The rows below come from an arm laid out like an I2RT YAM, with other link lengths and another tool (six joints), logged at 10 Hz.
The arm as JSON. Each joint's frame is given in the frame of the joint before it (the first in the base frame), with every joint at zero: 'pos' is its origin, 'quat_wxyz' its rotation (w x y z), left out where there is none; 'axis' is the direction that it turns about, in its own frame. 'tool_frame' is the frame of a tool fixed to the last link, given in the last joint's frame.
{
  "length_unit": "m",
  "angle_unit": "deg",
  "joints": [
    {
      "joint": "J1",
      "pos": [
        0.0,
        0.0,
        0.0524
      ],
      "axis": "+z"
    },
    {
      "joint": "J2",
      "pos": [
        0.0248,
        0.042,
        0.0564
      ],
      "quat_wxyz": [
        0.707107,
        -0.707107,
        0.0,
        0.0
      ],
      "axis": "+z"
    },
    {
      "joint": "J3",
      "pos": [
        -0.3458,
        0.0,
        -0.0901
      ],
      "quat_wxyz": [
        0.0,
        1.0,
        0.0,
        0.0
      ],
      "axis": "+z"
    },
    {
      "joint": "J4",
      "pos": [
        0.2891,
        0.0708,
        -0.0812
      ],
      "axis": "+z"
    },
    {
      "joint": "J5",
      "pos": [
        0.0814,
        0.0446,
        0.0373
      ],
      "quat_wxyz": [
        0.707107,
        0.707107,
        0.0,
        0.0
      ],
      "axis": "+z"
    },
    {
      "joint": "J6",
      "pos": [
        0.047,
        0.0,
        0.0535
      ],
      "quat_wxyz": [
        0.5,
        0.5,
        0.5,
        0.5
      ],
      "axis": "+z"
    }
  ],
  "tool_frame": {
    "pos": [
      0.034,
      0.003,
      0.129
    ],
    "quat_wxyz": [
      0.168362,
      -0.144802,
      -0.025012,
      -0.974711
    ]
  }
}
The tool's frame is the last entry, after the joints.
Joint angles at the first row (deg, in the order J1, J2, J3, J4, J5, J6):
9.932, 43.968, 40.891, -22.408, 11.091, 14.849
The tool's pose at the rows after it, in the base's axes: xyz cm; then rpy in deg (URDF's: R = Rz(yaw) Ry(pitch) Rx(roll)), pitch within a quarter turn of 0, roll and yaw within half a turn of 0:
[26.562, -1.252, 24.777, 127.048, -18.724, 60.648]
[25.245, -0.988, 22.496, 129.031, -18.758, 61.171]
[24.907, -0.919, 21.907, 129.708, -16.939, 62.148]
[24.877, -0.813, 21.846, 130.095, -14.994, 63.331]
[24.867, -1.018, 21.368, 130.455, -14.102, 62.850]
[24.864, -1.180, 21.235, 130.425, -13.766, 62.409]
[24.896, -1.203, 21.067, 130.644, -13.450, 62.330]
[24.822, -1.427, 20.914, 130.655, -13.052, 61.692]
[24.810, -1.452, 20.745, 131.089, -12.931, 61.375]
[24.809, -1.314, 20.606, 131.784, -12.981, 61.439]
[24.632, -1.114, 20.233, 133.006, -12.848, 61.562]
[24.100, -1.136, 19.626, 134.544, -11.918, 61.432]
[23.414, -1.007, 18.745, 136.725, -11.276, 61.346]
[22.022, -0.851, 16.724, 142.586, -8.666, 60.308]
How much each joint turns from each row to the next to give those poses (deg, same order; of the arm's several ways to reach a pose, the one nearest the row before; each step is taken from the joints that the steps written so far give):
0.000, -5.720, -5.016, -2.370, -3.783, 1.321
0.002, -2.909, -3.349, -1.058, -1.590, 0.529
-0.003, -0.098, -0.185, -1.405, -0.530, -1.486
0.088, 0.704, 0.705, -1.321, -0.353, -1.758
-0.089, 0.352, -0.436, -0.001, 0.521, -0.270
0.002, 0.089, -0.179, 0.087, 0.533, 0.000
-0.001, 0.265, -0.087, -0.001, 0.088, -0.088
0.000, -0.001, -0.177, -0.087, 0.700, 0.088
-0.001, 0.263, 0.000, -0.173, 0.091, 0.262
0.000, 0.351, 0.177, -0.354, -0.439, 0.263
0.086, 0.266, 0.088, -0.875, -0.616, 0.350
-0.084, -0.087, 0.000, -1.842, -0.352, 0.001
-0.002, -0.176, -0.262, -2.023, -0.788, 0.438
0.261, 1.484, 0.086, -4.824, -0.882, 1.405

